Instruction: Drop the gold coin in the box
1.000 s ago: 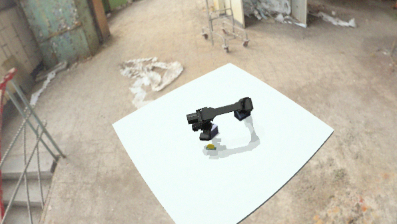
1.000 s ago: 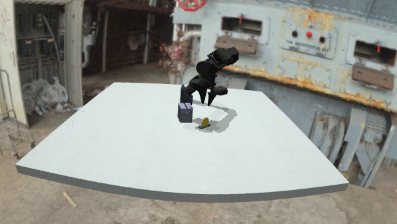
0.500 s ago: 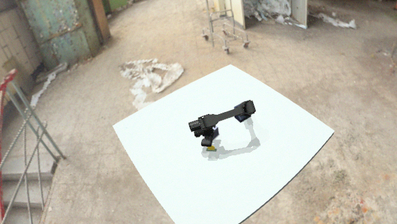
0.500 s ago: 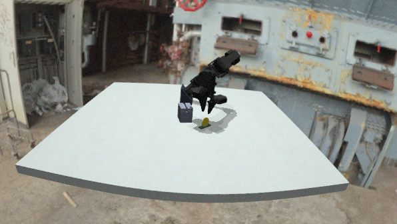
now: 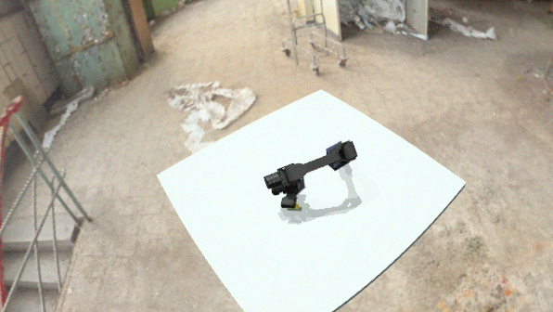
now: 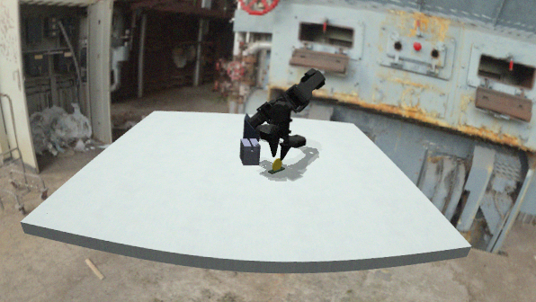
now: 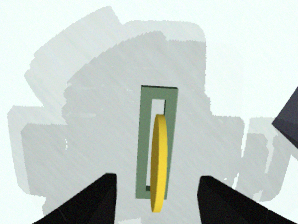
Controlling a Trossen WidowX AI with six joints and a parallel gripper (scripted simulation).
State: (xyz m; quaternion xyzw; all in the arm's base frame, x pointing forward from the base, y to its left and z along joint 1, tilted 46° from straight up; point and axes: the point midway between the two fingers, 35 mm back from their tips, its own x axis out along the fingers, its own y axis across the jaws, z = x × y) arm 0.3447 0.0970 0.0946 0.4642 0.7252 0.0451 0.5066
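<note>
The gold coin lies 20 mm below my gripper tip.
</note>
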